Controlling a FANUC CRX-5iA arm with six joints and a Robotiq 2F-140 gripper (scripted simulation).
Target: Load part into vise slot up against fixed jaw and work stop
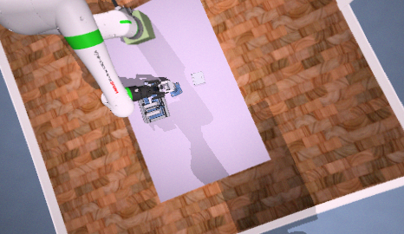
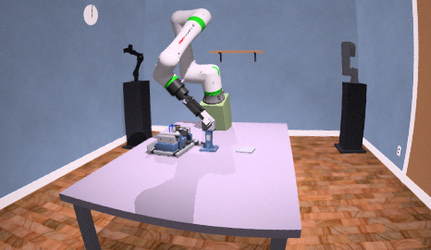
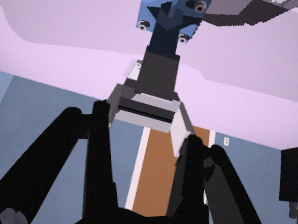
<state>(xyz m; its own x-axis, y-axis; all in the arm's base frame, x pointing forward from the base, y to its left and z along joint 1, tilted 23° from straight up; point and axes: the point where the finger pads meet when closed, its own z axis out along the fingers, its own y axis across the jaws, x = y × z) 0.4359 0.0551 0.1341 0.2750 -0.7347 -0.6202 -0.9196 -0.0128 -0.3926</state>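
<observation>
Right now my hand is 10 mm to the right of the part and 10 mm above it. The rest, counted from my hand: air cylinder rod (180 mm to the right, 100 mm below).
</observation>
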